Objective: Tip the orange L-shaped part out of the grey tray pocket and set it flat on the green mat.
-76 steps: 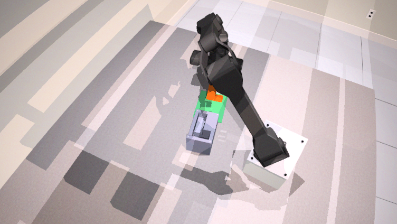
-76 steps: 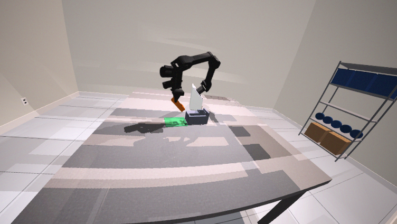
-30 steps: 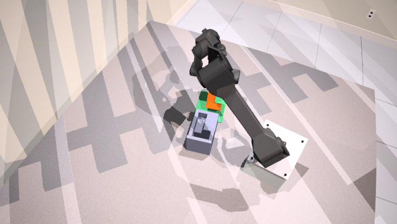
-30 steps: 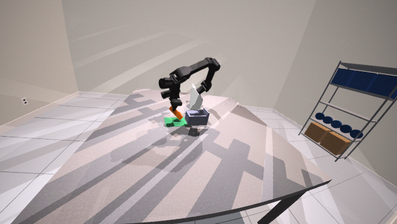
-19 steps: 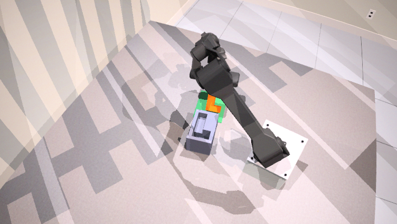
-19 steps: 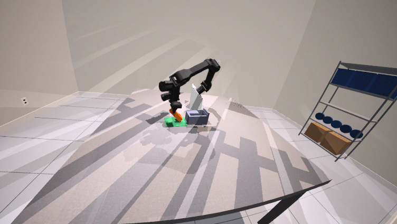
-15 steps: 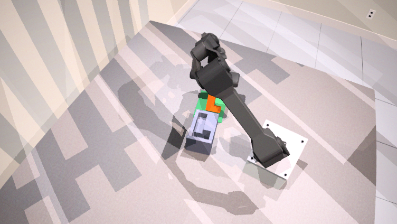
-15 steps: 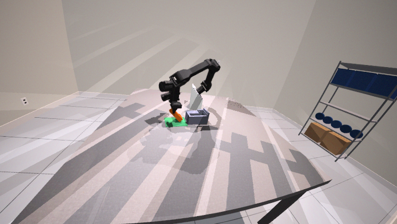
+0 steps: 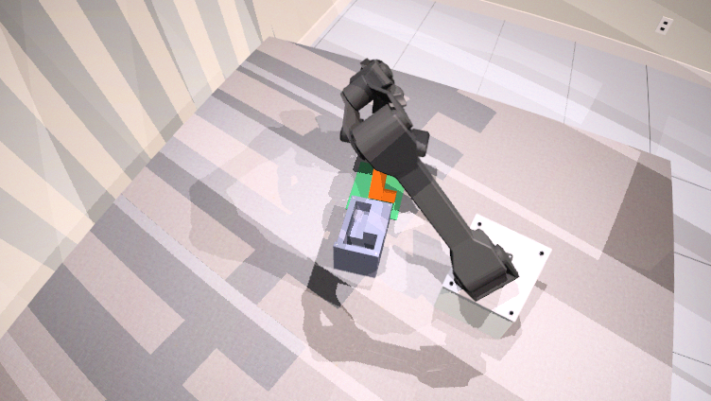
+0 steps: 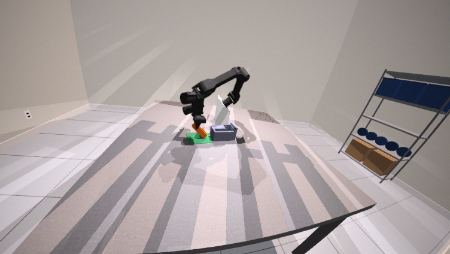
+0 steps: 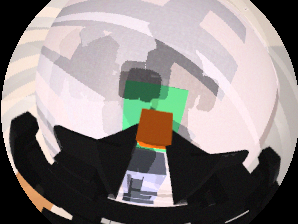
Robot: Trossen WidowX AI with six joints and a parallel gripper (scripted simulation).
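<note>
The orange L-shaped part lies 3 cm to the left of my gripper tip, 3 cm below it and 2 cm behind it. Also, from my gripper tip: green mat: 9 cm below, 2 cm to the left.
</note>
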